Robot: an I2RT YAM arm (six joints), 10 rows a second.
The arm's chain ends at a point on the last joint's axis. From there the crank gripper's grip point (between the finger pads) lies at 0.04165 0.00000 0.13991 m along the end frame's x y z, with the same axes.
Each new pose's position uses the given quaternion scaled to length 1; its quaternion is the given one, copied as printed.
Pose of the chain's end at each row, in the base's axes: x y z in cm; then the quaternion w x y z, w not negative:
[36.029 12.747 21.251 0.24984 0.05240 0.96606 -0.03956]
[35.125 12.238 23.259 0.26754 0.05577 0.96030 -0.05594]
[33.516 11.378 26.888 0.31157 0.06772 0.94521 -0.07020]
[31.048 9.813 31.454 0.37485 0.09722 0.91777 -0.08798]
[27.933 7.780 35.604 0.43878 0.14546 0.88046 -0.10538]
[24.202 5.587 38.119 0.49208 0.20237 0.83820 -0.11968]
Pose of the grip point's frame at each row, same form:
[39.103 11.651 7.023 0.24984 0.05240 0.96606 -0.03956]
[38.684 10.639 9.192 0.26754 0.05577 0.96030 -0.05594]
[38.305 9.282 13.258 0.31157 0.06772 0.94521 -0.07020]
[37.519 7.002 18.674 0.37485 0.09722 0.91777 -0.08798]
[35.929 4.079 23.965 0.43878 0.14546 0.88046 -0.10538]
[33.259 0.916 27.667 0.49208 0.20237 0.83820 -0.11968]

